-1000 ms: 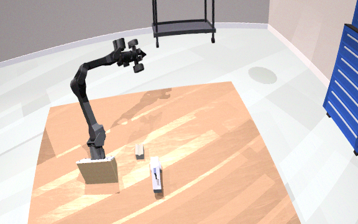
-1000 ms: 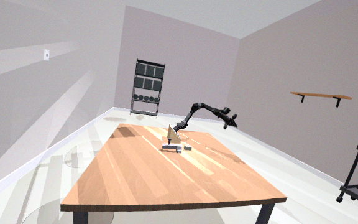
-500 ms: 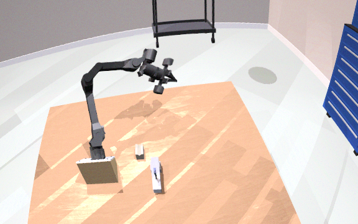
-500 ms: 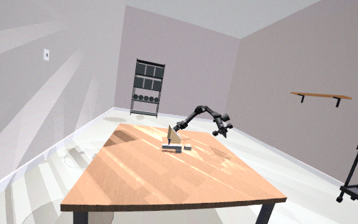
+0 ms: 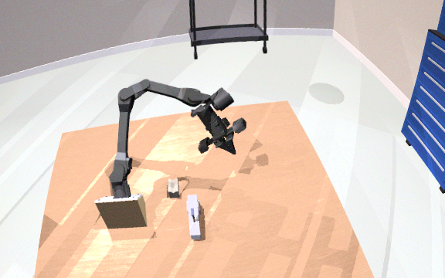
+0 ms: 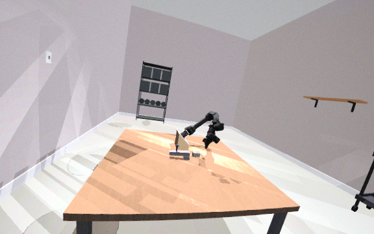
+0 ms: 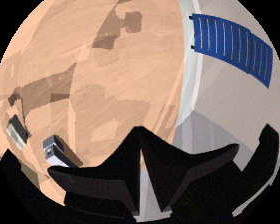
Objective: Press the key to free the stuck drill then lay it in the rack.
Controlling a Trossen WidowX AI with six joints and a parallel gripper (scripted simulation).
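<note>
Now: the blue key 190 mm behind my gripper tip, 190 mm to the right of it and 90 mm below it. Also, from my gripper tip: grey rack: 240 mm behind, 20 mm to the left, 160 mm below; white block: 180 mm behind, 150 mm to the right, 140 mm below; drill: 180 mm behind, 130 mm to the right, 130 mm below.
</note>
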